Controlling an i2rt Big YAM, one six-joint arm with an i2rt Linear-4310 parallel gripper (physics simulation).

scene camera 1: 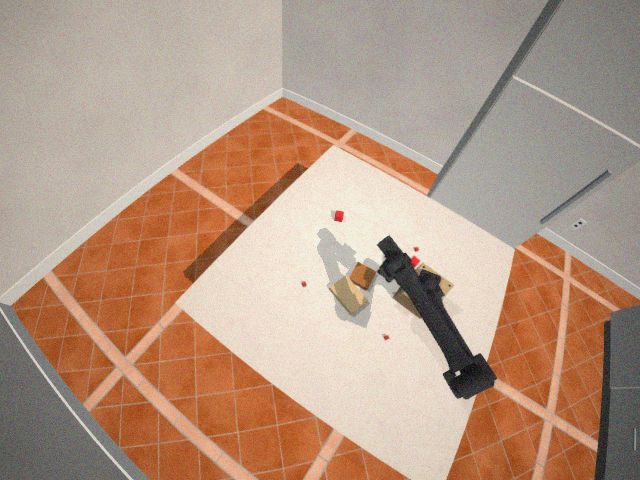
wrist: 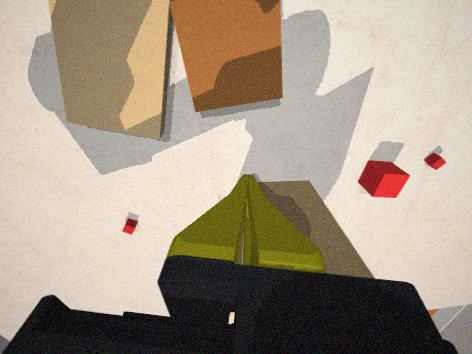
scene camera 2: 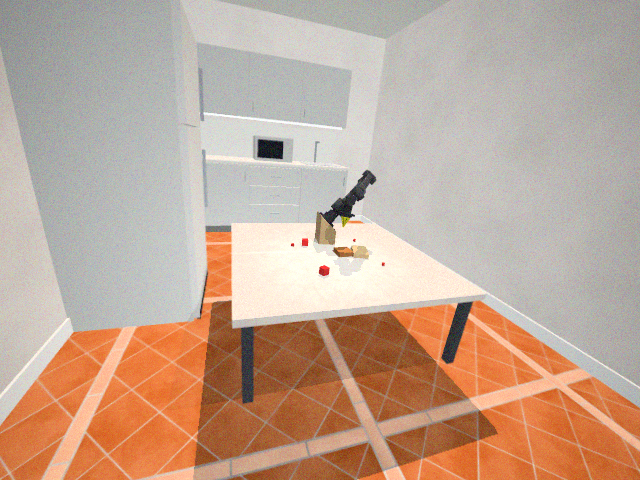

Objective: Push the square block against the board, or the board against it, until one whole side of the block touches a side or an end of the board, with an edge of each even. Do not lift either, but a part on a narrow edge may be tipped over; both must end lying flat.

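Places are measured from the arm's base along level axes (x ahead, y left, z up), in metres.
Where they show: gripper, between the fingertips: (scene camera 1: 383,271) (wrist: 247,182) (scene camera 2: 343,227); arm's base, origin of its link: (scene camera 1: 426,285) (scene camera 2: 326,220).
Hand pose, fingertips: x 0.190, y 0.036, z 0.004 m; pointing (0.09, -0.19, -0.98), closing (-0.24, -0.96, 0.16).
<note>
Each offset is from my fingertips to the top centre of the thing.
The square block @[dx +0.062, dy -0.012, dz -0.133 m] (scene camera 1: 363,275) (scene camera 2: 343,251) (wrist: 235,60) is orange-brown and lies flat beside the pale tan board @[dx +0.083, dy +0.103, dz -0.133 m] (scene camera 1: 348,295) (scene camera 2: 360,252) (wrist: 97,65), which also lies flat. In the wrist view their facing sides stand at a slight angle: a narrow wedge of table shows between them at the near end and narrows towards the far end. Whether they touch there is unclear. My gripper (scene camera 2: 344,224) (wrist: 247,182) is shut and empty, raised above the table and short of the block's near side in the wrist view. In scene camera 1 the arm hides its fingertips.
A tall tan wooden block with holes (scene camera 1: 445,283) (scene camera 2: 324,230) (wrist: 332,225) stands behind the gripper, partly under the arm. A red cube @[dx +0.301, dy -0.260, dz -0.123 m] (scene camera 1: 339,215) (scene camera 2: 324,270) stands apart; another red cube @[dx -0.141, dy -0.206, dz -0.123 m] (scene camera 1: 415,261) (scene camera 2: 305,241) (wrist: 384,179) is near the tall block. Several tiny red cubes lie around.
</note>
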